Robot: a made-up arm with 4 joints.
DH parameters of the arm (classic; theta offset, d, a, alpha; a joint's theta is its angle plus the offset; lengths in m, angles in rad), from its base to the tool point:
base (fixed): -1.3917 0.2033 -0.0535 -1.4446
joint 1: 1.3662 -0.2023 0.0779 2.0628
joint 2: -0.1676 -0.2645 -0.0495 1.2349
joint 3: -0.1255 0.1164 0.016 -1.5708
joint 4: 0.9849 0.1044 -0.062 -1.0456
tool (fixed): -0.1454 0.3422 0 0
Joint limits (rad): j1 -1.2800..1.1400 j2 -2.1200..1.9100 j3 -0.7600..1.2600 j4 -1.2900..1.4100
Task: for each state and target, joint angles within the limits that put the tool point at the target. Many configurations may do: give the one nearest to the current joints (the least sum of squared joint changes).
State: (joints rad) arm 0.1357 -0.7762 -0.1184 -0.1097
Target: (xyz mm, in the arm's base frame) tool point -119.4 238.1 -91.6
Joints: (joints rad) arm 0.6266 -0.8052 -0.6711 -0.9515
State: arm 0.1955 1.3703 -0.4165 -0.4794
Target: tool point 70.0 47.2 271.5
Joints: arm 0.7829 1.2562 -0.7600 -1.0882
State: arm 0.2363 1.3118 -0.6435 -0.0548
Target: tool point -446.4 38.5 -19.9
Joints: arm 0.5747 1.9100 -0.1631 0.6077
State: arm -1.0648 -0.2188 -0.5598 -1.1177
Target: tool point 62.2 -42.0 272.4
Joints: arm -1.2408 -0.1433 -0.0013 -0.9736
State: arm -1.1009 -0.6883 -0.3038 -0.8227
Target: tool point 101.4 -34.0 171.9
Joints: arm -0.2378 -0.3896 0.2372 -0.9028
